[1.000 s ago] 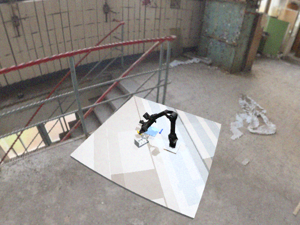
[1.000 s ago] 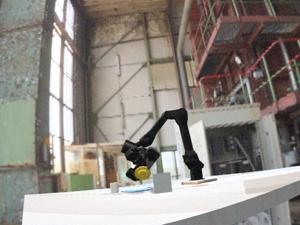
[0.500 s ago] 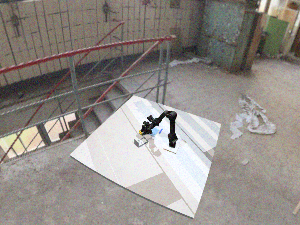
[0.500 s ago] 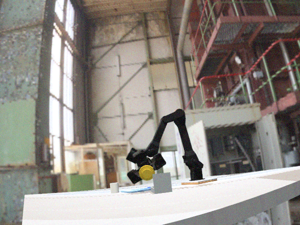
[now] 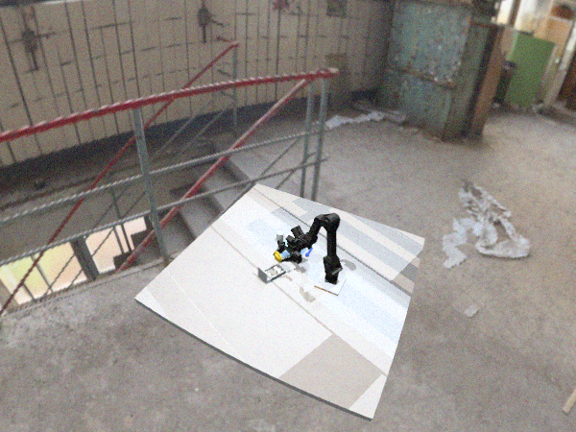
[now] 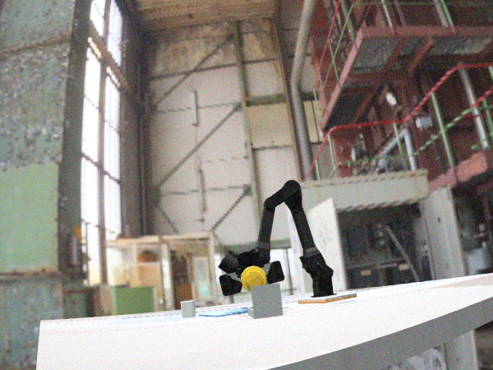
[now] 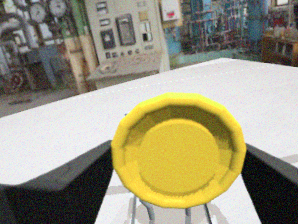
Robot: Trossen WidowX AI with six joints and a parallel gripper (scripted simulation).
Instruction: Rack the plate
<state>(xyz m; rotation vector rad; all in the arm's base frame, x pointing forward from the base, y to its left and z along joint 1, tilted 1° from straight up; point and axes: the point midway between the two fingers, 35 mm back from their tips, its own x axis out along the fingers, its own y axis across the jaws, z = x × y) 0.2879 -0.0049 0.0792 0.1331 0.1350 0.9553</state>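
Right now my gripper tip is 1 cm short of the grey dish rack, 4 cm to the right of it and 7 cm above it. Also, from my gripper tip: yellow plate (1 cm to the right); pale cylinder (7 cm ahead, 26 cm to the right, 7 cm below); blue mat (3 cm behind, 17 cm to the right, 9 cm below).
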